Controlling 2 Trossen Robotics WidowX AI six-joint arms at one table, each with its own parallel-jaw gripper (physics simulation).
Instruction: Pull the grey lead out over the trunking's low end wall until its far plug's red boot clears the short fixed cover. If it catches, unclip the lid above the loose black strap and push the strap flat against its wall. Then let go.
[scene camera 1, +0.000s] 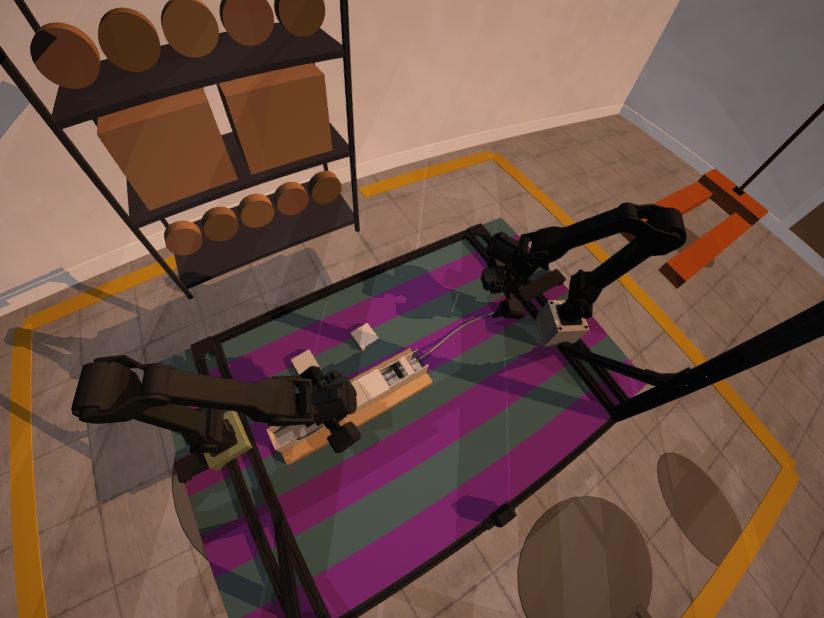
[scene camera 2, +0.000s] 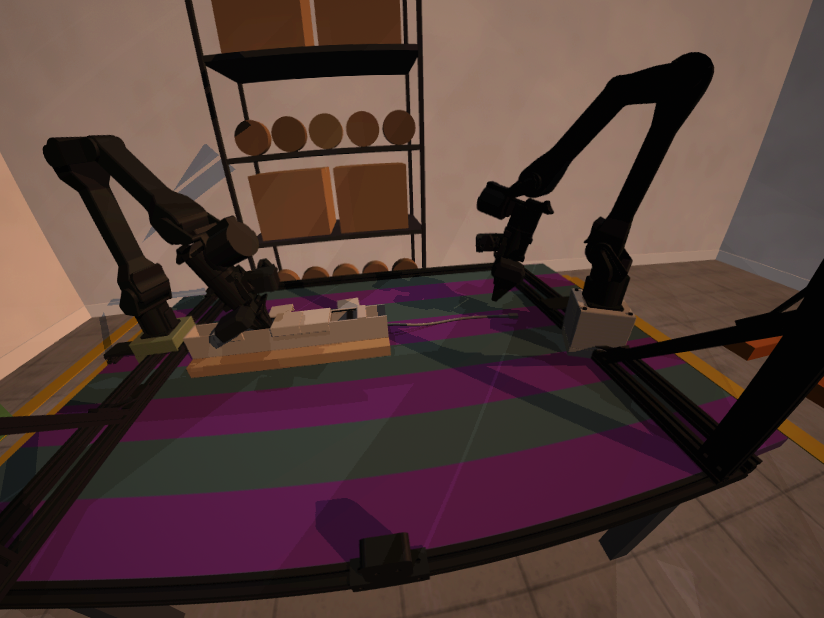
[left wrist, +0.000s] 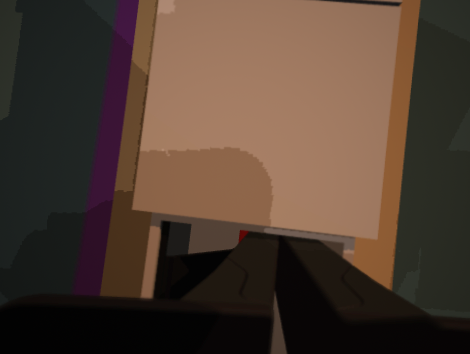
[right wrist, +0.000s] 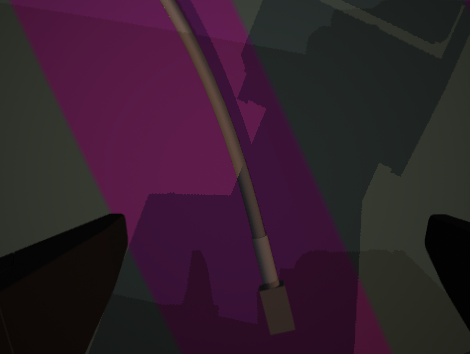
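Seen in the pictures: left gripper, fingertip midpoint: (scene camera 2: 274, 333) (left wrist: 273, 231); right gripper, fingertip midpoint: (scene camera 1: 489, 303) (scene camera 2: 494, 292) (right wrist: 275, 229); left arm's base, link origin: (scene camera 1: 220, 437) (scene camera 2: 161, 329); right arm's base, link origin: (scene camera 1: 568, 315) (scene camera 2: 601, 301).
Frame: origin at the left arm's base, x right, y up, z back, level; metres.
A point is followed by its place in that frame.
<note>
The pale trunking (scene camera 2: 362, 327) @[y 0.003, x 0.116, z -0.455 m] sits on a wooden base (scene camera 1: 399, 400) @[y -0.027, x 0.142, z -0.405 m] (scene camera 2: 286, 360) @[y -0.033, x 0.138, z -0.301 m]. My left gripper (scene camera 2: 218, 337) (left wrist: 273, 231) @[y 0.000, x 0.088, z -0.279 m] is shut and empty, its tips down in the trunking's open bay beside a lid (left wrist: 270, 115) @[y 0.026, x 0.084, z -0.309 m]. A bit of red boot (left wrist: 243, 235) @[y -0.017, x 0.079, z -0.275 m] shows by the tips; the black strap (left wrist: 194, 265) @[y 0.010, x 0.066, z -0.269 m] lies left of the fingers, partly hidden by them. The grey lead (scene camera 1: 459, 323) @[y -0.046, x 0.058, z -0.680 m] (scene camera 2: 459, 319) @[y -0.048, x 0.063, z -0.680 m] (right wrist: 227, 130) @[y -0.045, x 0.065, z -0.728 m] runs out over the trunking's right end to a near plug (right wrist: 277, 310) @[y -0.043, x 0.085, z -0.810 m] on the table. My right gripper (scene camera 2: 497, 296) @[y 0.012, x 0.064, z -0.764 m] (right wrist: 275, 229) @[y 0.012, x 0.064, z -0.764 m] is open above that plug, not touching it.
Two removed pale lids (scene camera 1: 364, 335) @[y -0.032, x -0.060, z -0.427 m] (scene camera 1: 305, 361) @[y -0.032, x -0.078, z -0.258 m] lie behind the trunking. A dark frame rail (scene camera 1: 346, 279) @[y -0.031, x -0.248, z -0.478 m] edges the table. A tall shelf rack (scene camera 1: 352, 133) stands behind, and an orange fork-shaped piece (scene camera 1: 708, 249) is beyond the right arm.
</note>
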